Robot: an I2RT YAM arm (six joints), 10 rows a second.
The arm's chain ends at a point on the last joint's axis. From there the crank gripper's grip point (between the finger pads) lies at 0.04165 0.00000 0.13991 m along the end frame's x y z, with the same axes.
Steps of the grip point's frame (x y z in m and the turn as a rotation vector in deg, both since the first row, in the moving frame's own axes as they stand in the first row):
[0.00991 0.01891 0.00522 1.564 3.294 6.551]
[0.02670 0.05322 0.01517 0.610 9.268 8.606]
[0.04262 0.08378 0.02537 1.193 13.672 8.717]
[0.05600 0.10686 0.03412 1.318 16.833 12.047]
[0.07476 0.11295 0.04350 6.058 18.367 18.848]
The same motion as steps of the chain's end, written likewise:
[0.00201 0.01748 0.00783 1.564 3.294 6.551]
[0.00515 0.04676 0.02365 0.610 9.268 8.606]
[0.01112 0.07778 0.03910 1.193 13.672 8.717]
[0.01814 0.09703 0.05200 1.318 16.833 12.047]
[0.03348 0.10607 0.06348 6.058 18.367 18.848]

